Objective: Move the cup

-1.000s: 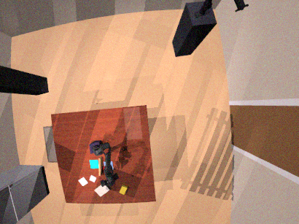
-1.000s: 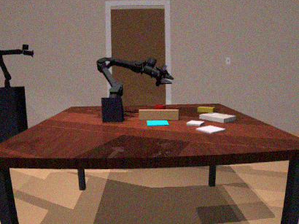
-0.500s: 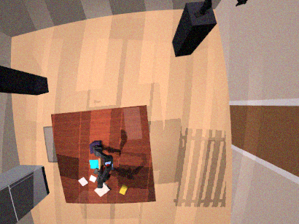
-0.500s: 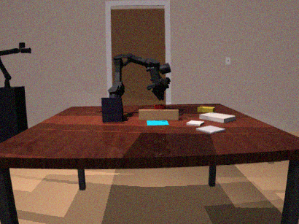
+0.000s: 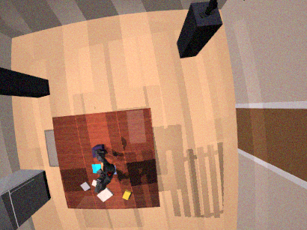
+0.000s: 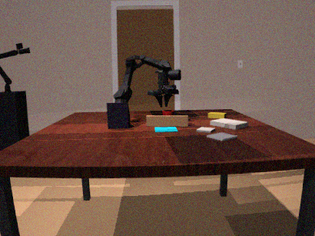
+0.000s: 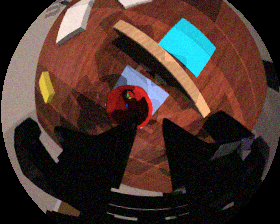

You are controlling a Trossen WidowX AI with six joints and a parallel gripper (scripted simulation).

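My gripper tip is 60 mm above the red cup, 30 mm short of it and 10 mm to the right of it. From my gripper tip the other things lie so: cyan pad 170 mm to the right, 110 mm below, 20 mm behind; then light blue pad 110 mm below, 30 mm ahead, 20 mm to the left; then tan bar 80 mm to the right, 80 mm below, 10 mm ahead.
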